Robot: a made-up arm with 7 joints.
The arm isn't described. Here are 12 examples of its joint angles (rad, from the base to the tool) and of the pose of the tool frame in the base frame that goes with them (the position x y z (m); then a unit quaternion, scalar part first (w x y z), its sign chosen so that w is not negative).
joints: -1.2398 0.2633 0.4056 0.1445 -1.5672 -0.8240 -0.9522
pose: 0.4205 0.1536 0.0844 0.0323 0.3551 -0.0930 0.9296
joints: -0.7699 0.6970 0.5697 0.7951 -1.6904 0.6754 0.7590
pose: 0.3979 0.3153 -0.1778 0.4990 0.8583 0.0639 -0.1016
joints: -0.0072 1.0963 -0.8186 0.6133 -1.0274 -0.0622 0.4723
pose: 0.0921 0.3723 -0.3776 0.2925 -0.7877 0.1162 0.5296
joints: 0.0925 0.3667 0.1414 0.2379 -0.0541 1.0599 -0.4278
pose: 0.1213 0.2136 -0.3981 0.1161 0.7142 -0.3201 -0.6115
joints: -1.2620 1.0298 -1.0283 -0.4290 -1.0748 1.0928 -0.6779
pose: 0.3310 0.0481 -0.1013 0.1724 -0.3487 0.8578 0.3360
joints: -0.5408 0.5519 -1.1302 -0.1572 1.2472 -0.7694 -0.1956
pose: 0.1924 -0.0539 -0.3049 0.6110 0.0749 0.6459 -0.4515
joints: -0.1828 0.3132 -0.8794 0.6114 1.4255 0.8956 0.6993
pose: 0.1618 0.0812 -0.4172 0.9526 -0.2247 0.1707 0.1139
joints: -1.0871 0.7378 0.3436 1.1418 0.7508 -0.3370 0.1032
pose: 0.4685 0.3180 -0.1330 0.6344 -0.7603 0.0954 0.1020
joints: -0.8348 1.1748 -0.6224 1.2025 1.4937 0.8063 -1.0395
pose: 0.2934 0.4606 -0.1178 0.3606 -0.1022 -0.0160 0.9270
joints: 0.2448 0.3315 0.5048 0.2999 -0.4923 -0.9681 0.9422
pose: 0.1033 0.3220 -0.3207 0.2528 -0.8108 -0.5135 -0.1224
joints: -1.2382 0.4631 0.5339 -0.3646 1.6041 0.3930 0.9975
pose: 0.2962 0.1931 0.1451 0.4673 -0.2620 -0.8262 -0.1745
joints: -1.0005 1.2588 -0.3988 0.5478 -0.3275 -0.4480 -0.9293
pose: 0.4380 0.3087 -0.0219 0.6105 -0.5165 0.6004 0.0101
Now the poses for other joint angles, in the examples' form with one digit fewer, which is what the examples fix.
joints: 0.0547 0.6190 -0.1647 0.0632 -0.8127 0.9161 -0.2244
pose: 0.161 0.184 -0.368 0.178 0.741 -0.452 -0.464
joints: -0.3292 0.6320 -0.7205 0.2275 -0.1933 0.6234 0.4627
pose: 0.244 0.136 -0.383 0.460 -0.706 0.351 0.409
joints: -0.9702 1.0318 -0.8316 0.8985 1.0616 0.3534 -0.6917
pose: 0.409 0.359 -0.170 0.654 -0.154 0.289 0.682
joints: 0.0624 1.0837 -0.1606 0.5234 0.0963 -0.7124 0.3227
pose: 0.198 0.377 -0.300 0.638 -0.682 0.347 0.094
